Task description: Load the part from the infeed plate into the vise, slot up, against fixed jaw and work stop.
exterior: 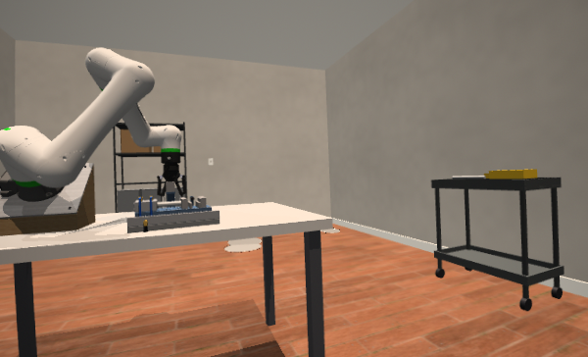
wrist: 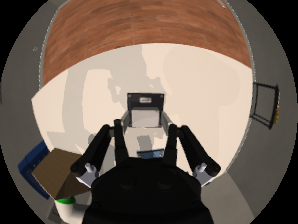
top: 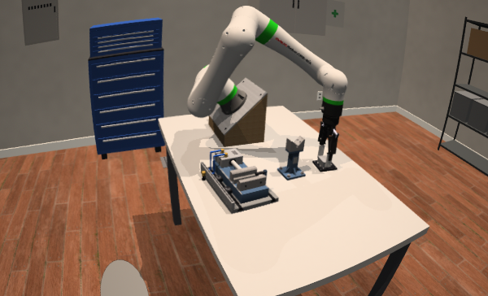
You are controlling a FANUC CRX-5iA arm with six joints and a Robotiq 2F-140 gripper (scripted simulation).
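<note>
Now: hand 30 mm above the part. The rest, counted from my hand: dark infeed plate 40 mm below, 10 mm to the left.
</note>
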